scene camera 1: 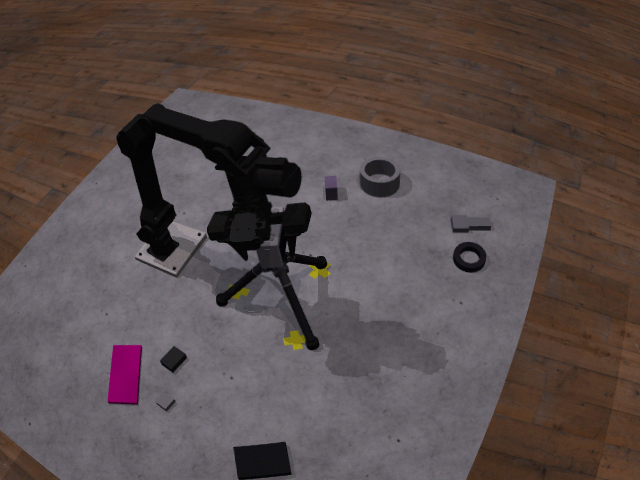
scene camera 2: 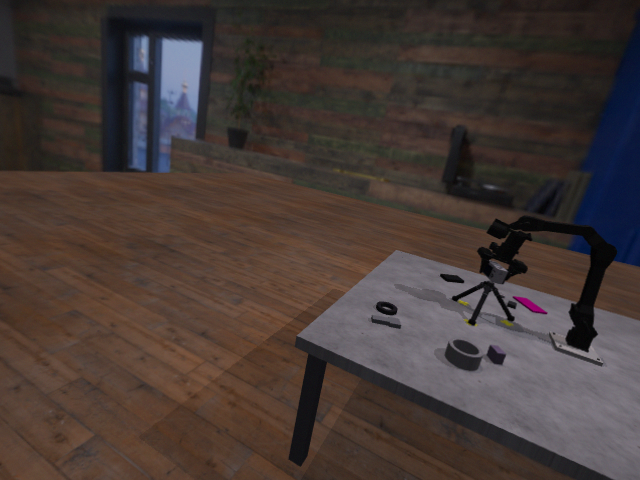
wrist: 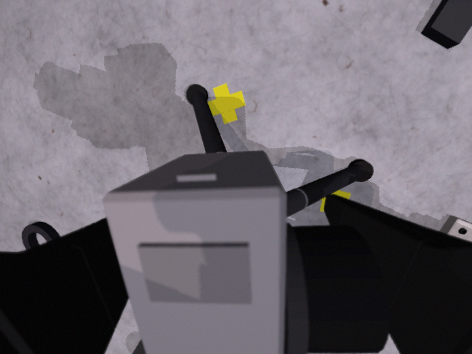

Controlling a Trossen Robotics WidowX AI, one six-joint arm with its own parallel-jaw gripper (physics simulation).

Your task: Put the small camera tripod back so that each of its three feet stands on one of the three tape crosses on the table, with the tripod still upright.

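Where they show: gripper, fingertip midpoint: (scene camera 1: 269, 257); arm's base, origin of the base link: (scene camera 1: 162, 248) (scene camera 2: 576, 345).
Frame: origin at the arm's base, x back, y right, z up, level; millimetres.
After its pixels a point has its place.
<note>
The small tripod (scene camera 1: 290, 290) @(x -386, y -5, z 91 mm) (scene camera 2: 485, 297) @(x -334, y -88, z 86 mm) stands upright on the grey table (scene camera 1: 413, 410) @(x -705, y 62, z -13 mm) (scene camera 2: 356, 340) @(x -615, y -630, z -13 mm), and its grey box head (scene camera 1: 270, 258) @(x -363, y 10, z 183 mm) (wrist: 199, 246) @(x -351, y 2, z 217 mm) fills the wrist view. Its three black feet each rest just beside a yellow tape cross, not centred on it: the front cross (scene camera 1: 294, 339) @(x -411, y 34, z -13 mm) (wrist: 226, 102) @(x -414, y 36, z -13 mm), the right cross (scene camera 1: 319, 271) @(x -354, y -144, z -13 mm) and the left cross (scene camera 1: 240, 291) @(x -269, y 20, z 40 mm) (wrist: 336, 196). My gripper (scene camera 1: 268, 240) (scene camera 2: 501, 267) (wrist: 244, 203) @(x -342, y -10, z 153 mm) is open. Its fingers stand on either side of the tripod's head without closing on it.
A grey ring (scene camera 1: 379, 177) @(x -346, y -425, z 36 mm) (scene camera 2: 464, 353) @(x -324, y -504, z 36 mm) and a purple cube (scene camera 1: 330, 187) @(x -254, y -348, z 27 mm) (scene camera 2: 496, 353) @(x -245, y -389, z 22 mm) lie behind the tripod. A black ring (scene camera 1: 470, 256) @(x -630, y -368, z -11 mm) and a grey flat piece (scene camera 1: 470, 223) @(x -593, y -438, z 2 mm) lie at the right. A magenta plate (scene camera 1: 125, 373) @(x -164, y 322, z -5 mm), small cubes (scene camera 1: 173, 358) @(x -235, y 224, z 2 mm) and a black plate (scene camera 1: 262, 460) @(x -527, y 310, z 2 mm) lie in front.
</note>
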